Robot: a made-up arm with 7 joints. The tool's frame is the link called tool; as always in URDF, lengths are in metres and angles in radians. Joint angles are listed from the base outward.
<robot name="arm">
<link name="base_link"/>
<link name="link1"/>
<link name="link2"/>
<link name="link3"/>
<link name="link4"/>
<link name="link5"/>
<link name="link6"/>
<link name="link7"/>
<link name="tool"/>
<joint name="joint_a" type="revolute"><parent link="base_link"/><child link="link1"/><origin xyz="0 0 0" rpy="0 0 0"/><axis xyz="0.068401 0.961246 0.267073"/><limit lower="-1.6" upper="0.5"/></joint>
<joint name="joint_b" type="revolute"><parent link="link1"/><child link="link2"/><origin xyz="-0.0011 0.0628 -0.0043" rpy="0 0 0"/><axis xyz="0.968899 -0.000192 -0.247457"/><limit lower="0" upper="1.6"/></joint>
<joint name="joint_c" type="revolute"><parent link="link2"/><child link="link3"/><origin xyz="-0.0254 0.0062 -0.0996" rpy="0 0 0"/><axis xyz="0.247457 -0.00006 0.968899"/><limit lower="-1.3" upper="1.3"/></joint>
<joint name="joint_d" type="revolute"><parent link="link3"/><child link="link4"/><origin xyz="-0.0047 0 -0.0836" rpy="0 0 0"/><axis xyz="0.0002 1 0.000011"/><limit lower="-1.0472" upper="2.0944"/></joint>
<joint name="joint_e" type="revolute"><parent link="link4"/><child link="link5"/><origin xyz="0.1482 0.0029 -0.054" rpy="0 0 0"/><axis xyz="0.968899 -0.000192 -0.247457"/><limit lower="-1.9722" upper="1.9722"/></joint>
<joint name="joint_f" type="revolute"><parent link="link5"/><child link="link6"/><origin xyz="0.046 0 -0.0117" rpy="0 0 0"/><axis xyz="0.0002 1 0.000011"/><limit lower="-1.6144" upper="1.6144"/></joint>
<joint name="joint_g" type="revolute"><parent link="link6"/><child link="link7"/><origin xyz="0.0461 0 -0.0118" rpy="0 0 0"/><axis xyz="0.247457 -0.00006 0.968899"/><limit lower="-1.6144" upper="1.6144"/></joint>
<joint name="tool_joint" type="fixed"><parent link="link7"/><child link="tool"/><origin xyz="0 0 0" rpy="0 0.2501 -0.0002"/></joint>
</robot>
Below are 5 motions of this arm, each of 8 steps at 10 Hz.
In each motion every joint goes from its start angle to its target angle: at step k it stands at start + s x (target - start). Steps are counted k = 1, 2, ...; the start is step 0. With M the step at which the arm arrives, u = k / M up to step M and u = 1 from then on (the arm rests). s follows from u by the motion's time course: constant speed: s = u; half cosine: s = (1 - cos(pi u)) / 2; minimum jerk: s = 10 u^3 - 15 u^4 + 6 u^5.
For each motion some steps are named. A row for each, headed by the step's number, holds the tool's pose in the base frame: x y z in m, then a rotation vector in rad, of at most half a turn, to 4 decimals.
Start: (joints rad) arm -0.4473 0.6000 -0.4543 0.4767 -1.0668 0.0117 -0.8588
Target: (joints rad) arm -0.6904 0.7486 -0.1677 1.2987 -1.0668 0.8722 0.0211
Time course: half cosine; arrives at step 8
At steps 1, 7, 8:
1: 0.2826 0.1364 -0.2768 -0.5133 0.3806 -0.8793
7: 0.2347 0.2900 -0.2836 -0.5557 1.3378 0.5094
8: 0.2306 0.2934 -0.2829 -0.5631 1.3795 0.5552

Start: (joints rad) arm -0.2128 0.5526 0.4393 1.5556 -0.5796 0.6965 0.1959
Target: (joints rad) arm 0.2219 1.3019 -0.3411 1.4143 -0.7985 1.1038 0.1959
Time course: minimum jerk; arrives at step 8
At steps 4, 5, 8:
4: -0.0750 0.3913 -0.2589 -0.0401 2.0690 1.3999
5: -0.0879 0.4270 -0.1937 0.2083 2.1700 1.5363
8: -0.0894 0.4552 -0.1104 0.5279 2.2865 1.7173

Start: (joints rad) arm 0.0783 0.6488 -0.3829 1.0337 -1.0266 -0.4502 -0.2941
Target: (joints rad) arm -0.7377 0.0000 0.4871 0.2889 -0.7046 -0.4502 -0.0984
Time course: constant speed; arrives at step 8
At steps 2, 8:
2: 0.1412 0.2270 -0.3571 -0.2646 0.4038 0.2416
8: 0.3431 0.1400 -0.1327 -0.7857 -0.6970 0.2989

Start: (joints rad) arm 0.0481 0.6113 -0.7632 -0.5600 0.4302 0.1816 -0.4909
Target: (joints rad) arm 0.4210 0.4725 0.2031 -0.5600 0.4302 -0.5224 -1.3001
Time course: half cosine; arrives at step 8
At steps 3, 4, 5, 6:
3: 0.1511 0.0231 -0.1854 0.7628 0.1013 -1.3323
4: 0.1576 0.0563 -0.1770 0.8292 0.1052 -1.3572
5: 0.1570 0.0913 -0.1675 0.9206 0.1395 -1.3862
6: 0.1510 0.1213 -0.1582 1.0121 0.1972 -1.4149

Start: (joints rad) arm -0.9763 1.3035 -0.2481 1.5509 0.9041 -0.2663 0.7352
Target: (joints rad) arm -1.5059 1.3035 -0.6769 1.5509 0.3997 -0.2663 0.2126
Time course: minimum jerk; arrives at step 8
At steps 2, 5, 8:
2: 0.2154 0.4453 -0.0514 1.9766 0.3284 0.8079
5: 0.2611 0.4229 0.0144 1.6697 0.3252 0.8224
8: 0.2736 0.4125 0.0476 1.5403 0.3004 0.7968

